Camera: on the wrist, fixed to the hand. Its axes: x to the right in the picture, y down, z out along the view.
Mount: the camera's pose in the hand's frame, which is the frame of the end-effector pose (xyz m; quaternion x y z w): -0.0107 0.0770 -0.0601 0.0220 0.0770 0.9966 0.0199
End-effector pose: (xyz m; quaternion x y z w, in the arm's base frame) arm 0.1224 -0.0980 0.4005 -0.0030 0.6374 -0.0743 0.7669
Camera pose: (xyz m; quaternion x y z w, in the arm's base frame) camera 0.0702 -0.0152 0.3920 0.6578 0.0731 0.7486 0.0403
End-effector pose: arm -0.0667 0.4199 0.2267 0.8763 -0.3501 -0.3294 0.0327
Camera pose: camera -0.0820 0.3583 0.3017 -0.3054 -0.8850 0.1012 0.3366
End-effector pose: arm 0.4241 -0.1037 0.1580 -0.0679 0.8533 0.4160 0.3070
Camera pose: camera 0.3760 -0.1007 0.2436 -0.8237 -0.1174 -0.2902 0.4727
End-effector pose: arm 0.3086 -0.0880 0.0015 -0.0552 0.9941 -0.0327 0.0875
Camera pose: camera 0.3004 -0.0071 0.0566 -0.9941 -0.0808 -0.0604 0.0410
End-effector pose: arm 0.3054 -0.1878 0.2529 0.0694 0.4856 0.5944 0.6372
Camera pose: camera 0.2120 -0.2042 0.2787 -0.4536 -0.0026 -0.6415 0.6186
